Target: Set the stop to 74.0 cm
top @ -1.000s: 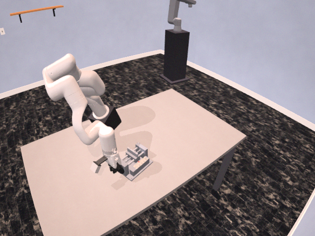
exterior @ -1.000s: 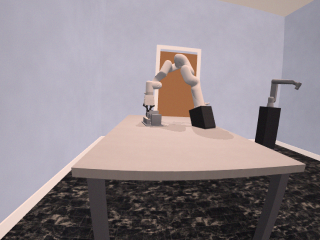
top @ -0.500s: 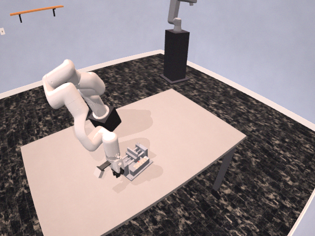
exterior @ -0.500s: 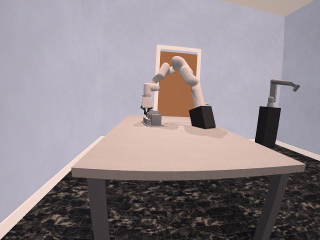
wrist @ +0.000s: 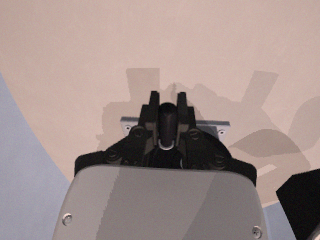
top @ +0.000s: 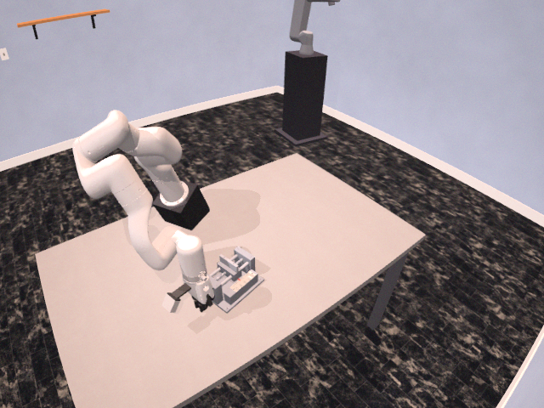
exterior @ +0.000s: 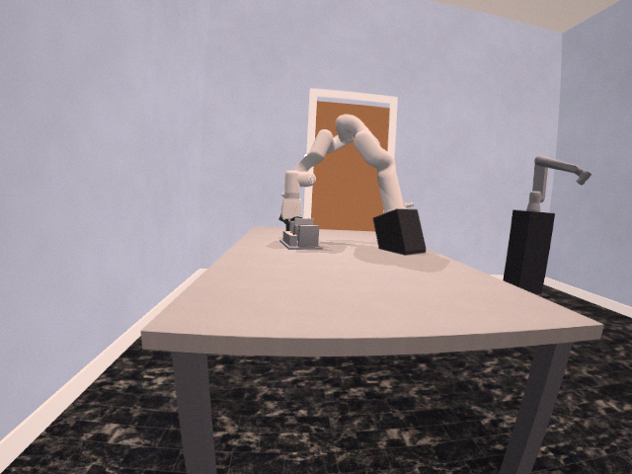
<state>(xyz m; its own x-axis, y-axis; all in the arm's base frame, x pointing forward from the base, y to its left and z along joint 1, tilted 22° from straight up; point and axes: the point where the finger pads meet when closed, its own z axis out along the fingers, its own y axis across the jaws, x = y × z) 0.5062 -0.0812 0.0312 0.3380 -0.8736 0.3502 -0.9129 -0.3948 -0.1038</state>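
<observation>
Right now my hand is 1 cm past the black handwheel and 2 cm to the right of it. Round my hand: handwheel knob: 1 cm to the left; then sliding stop block: 7 cm behind, 15 cm to the left, 4 cm above.
</observation>
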